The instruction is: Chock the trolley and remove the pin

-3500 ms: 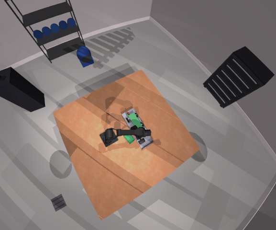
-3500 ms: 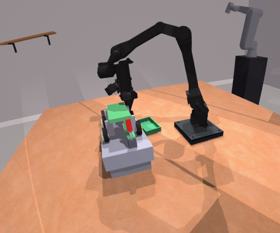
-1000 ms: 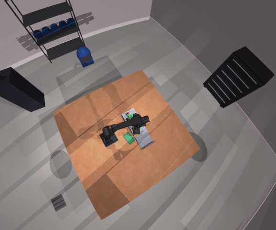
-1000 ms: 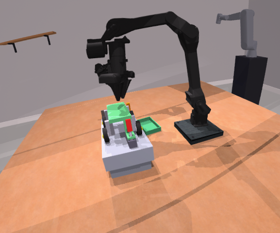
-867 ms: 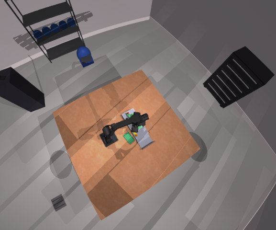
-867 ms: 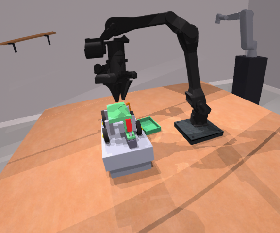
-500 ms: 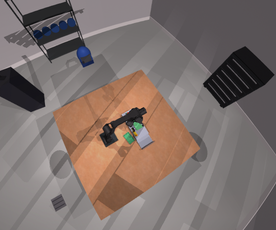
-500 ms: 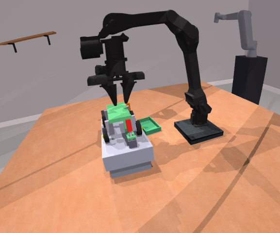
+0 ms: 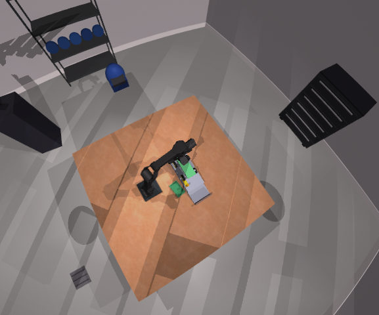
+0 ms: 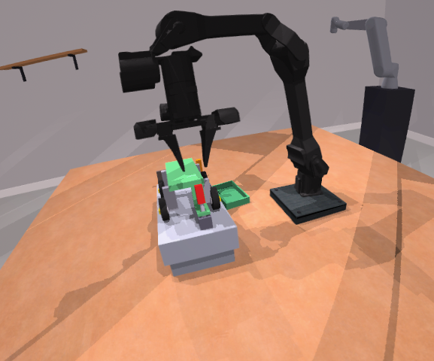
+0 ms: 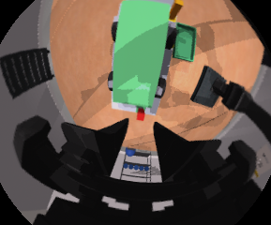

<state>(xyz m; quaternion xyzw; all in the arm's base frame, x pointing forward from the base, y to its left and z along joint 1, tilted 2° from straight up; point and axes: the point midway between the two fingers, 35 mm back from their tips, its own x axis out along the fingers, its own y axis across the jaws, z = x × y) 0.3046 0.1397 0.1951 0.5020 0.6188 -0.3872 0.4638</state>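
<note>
Now: gripper tip 6 cm above the red-headed stop pin and 2 cm to the right of it. Also, from my gripper tip: yellow chock (20 cm to the right, 11 cm below); then green-topped trolley (9 cm to the right, 8 cm below, 3 cm ahead).
</note>
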